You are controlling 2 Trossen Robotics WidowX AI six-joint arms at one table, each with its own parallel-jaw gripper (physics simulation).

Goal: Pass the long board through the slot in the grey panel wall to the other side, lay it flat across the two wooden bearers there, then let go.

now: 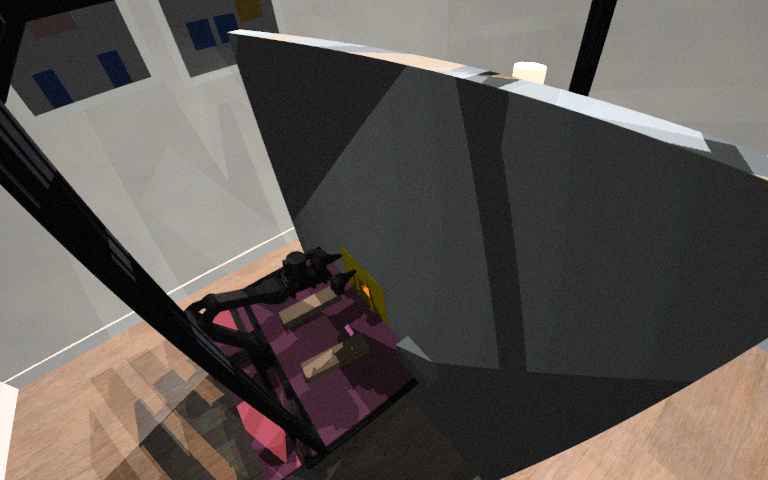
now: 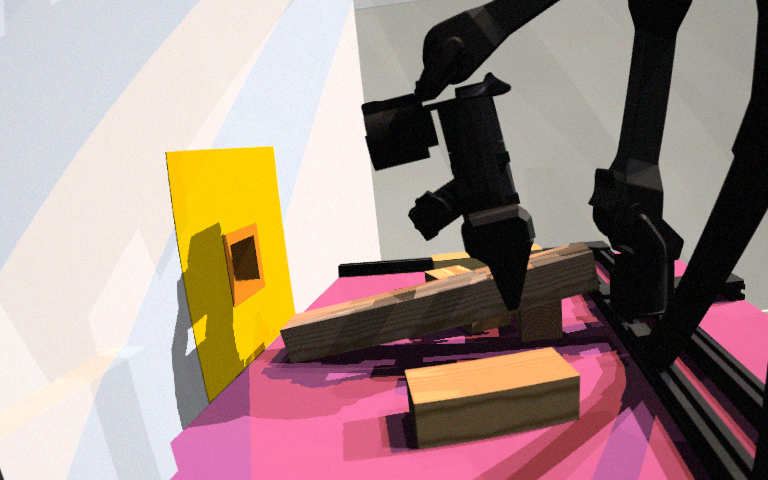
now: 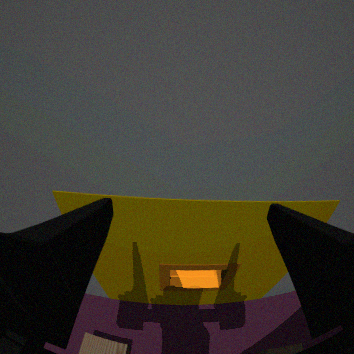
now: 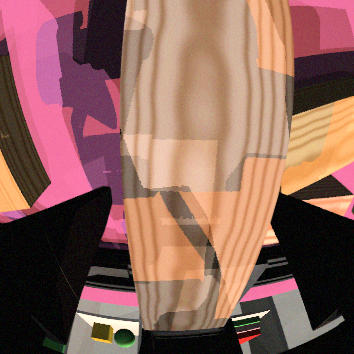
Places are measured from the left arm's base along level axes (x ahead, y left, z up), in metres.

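Where they show: left gripper, fingertip midpoint: (image 1: 348, 262) (image 3: 194, 210); right gripper, fingertip midpoint: (image 2: 509, 296) (image 4: 191, 197); left arm's base at its link origin: (image 1: 265, 361); right arm's base at its link origin: (image 2: 644, 308).
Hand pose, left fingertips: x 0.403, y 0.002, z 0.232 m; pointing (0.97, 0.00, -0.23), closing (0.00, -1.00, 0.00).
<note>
Things, the pixels of their top centre, and the offset from my left fingertips. "*": a spot on its surface instead. Level surfaces: height alone.
- pink mat at its surface level: dz -0.251 m
- yellow plate at a spot on its surface: (image 2: 220, 190) * dy -0.058, dx +0.080, dz -0.060 m
- small wooden block at its top centre: (image 4: 286, 223) (image 2: 530, 281) dy +0.064, dx +0.389, dz -0.207 m
- slot at a spot on its surface: (image 2: 244, 259) * dy +0.010, dx +0.065, dz -0.145 m
- loose wooden block at its top centre: (image 2: 490, 373) dy -0.181, dx +0.336, dz -0.213 m
The long wooden board (image 2: 430, 305) (image 4: 204, 140) lies tilted on the pink mat (image 2: 287, 429). Its low end rests on the mat short of the yellow plate (image 2: 220, 190); its high end rests on a small wooden block (image 2: 541, 321). The slot (image 2: 244, 259) (image 3: 197, 278) in the plate is empty. My right gripper (image 2: 511, 295) (image 4: 191, 197) is open and straddles the board near its high end. My left gripper (image 1: 346, 265) (image 3: 194, 210) is open and empty on the other side of the grey wall (image 1: 411, 214), facing the slot. The two wooden bearers (image 1: 308, 305) (image 1: 334, 357) lie bare beneath it.
A loose wooden block (image 2: 492, 395) lies on the mat in front of the board. Another block (image 2: 449, 271) lies behind it. The yellow plate (image 1: 368, 286) (image 3: 197, 228) stands at the wall's foot. A black frame post (image 1: 215, 367) crosses the front left.
</note>
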